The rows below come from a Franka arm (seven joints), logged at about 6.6 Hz.
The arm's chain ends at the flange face. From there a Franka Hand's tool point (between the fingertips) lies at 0.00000 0.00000 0.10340 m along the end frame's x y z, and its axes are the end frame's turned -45 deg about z.
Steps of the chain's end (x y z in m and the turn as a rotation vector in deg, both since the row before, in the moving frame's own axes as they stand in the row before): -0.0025 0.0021 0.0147 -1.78 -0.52 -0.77; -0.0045 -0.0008 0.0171 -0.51 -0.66 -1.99; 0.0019 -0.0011 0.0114 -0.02 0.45 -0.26; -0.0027 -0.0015 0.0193 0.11 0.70 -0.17
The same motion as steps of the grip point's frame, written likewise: -0.0062 0.0013 0.0146 -0.89 -1.63 -0.77; -0.0041 -0.0039 0.0171 0.11 -0.83 -1.99; 0.0027 0.0012 0.0114 -0.33 0.30 -0.26; 0.0002 -0.0022 0.0193 -0.42 0.57 -0.17
